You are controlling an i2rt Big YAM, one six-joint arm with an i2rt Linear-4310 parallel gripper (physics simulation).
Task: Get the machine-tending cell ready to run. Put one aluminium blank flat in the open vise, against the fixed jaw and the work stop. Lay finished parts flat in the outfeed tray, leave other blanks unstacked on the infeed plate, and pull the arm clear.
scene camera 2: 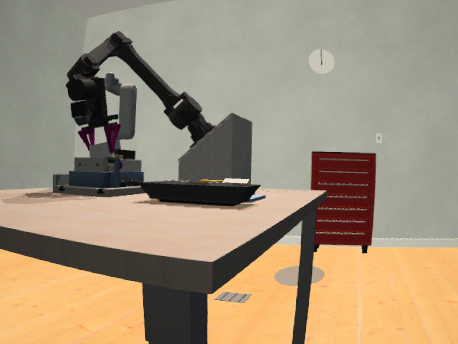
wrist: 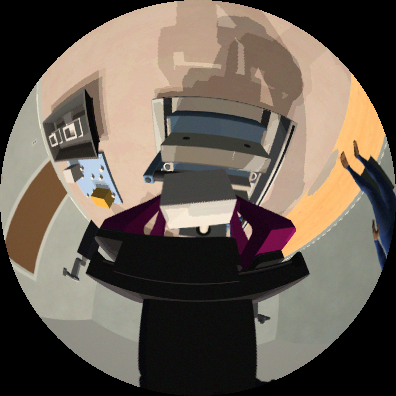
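Pixels of known places: gripper, fingertip midpoint: [scene camera 2: 102, 153] [wrist: 197, 196]; arm's base, link origin: [scene camera 2: 208, 140].
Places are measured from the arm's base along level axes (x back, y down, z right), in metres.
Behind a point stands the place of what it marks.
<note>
My gripper [scene camera 2: 101, 149] {y 0.066, x -0.481, z 0.118 m} [wrist: 197, 196] {y 0.066, x -0.481, z 0.118 m} is shut on a grey aluminium blank [scene camera 2: 98, 150] {y 0.058, x -0.504, z 0.115 m} [wrist: 198, 192] {y 0.050, x -0.504, z 0.117 m}, gripped by opposite sides between the magenta fingers. The blank is over the vise [scene camera 2: 95, 179] {y 0.133, x -0.549, z 0.088 m} [wrist: 215, 124] {y 0.114, x -0.543, z 0.124 m}, near the gap beside a grey jaw [wrist: 215, 154] with two holes; whether it touches the vise is unclear. A blue bracket [wrist: 149, 178] {y 0.075, x -0.488, z 0.064 m} with a dark rod is at the vise's left side in the wrist view. The black outfeed tray [scene camera 2: 200, 193] {y 0.149, x -0.594, z -0.223 m} [wrist: 90, 131] {y 0.133, x -0.526, z -0.077 m} holds pale square parts [wrist: 72, 129] {y 0.141, x -0.538, z -0.151 m}. The light-blue infeed plate [scene camera 2: 258, 197] {y 0.167, x -0.362, z -0.283 m} [wrist: 111, 172] {y 0.171, x -0.399, z -0.094 m} bears a grey blank [wrist: 74, 173] {y 0.137, x -0.418, z -0.210 m}.
An amber block [wrist: 102, 197] {y 0.133, x -0.348, z -0.121 m} is also on the infeed plate. The grey wedge-shaped arm base [scene camera 2: 240, 150] {y 0.034, x 0.027, z -0.111 m} stands behind the tray in the scene view. A pale rounded upright form [scene camera 2: 128, 111] rises behind the gripper. A red drawer cabinet [scene camera 2: 343, 200] stands beyond the table [scene camera 2: 150, 227] {y 0.174, x -0.924, z -0.292 m}.
</note>
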